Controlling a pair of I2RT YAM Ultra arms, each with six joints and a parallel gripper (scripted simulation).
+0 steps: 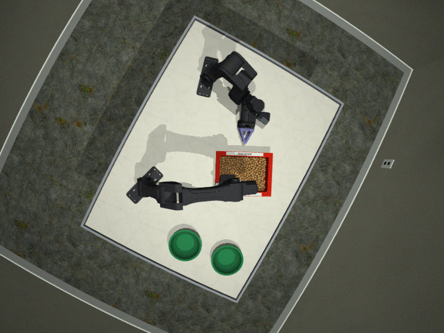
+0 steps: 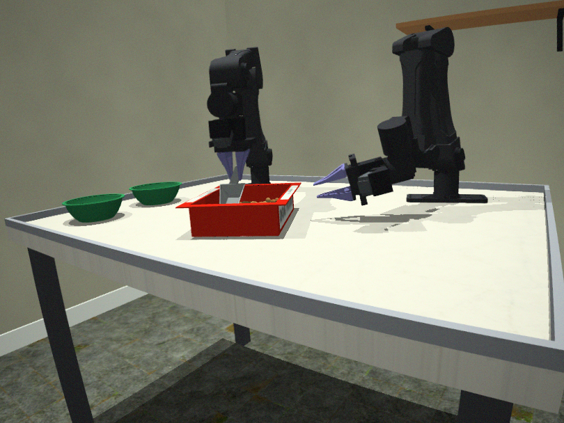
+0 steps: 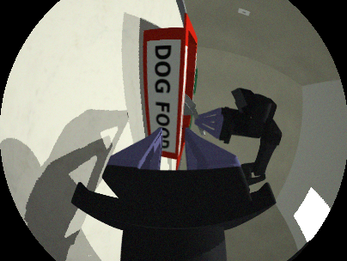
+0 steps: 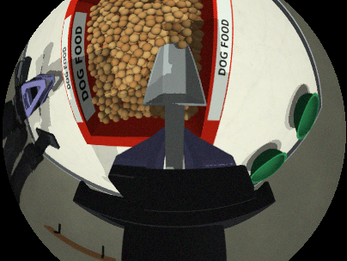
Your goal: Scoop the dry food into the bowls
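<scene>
Now: the grey scoop 3 cm ahead of my right hand, 2 cm to the left of it and 3 cm below it. The rest, counted from my right hand: box (6 cm ahead, 9 cm to the left, 4 cm below).
</scene>
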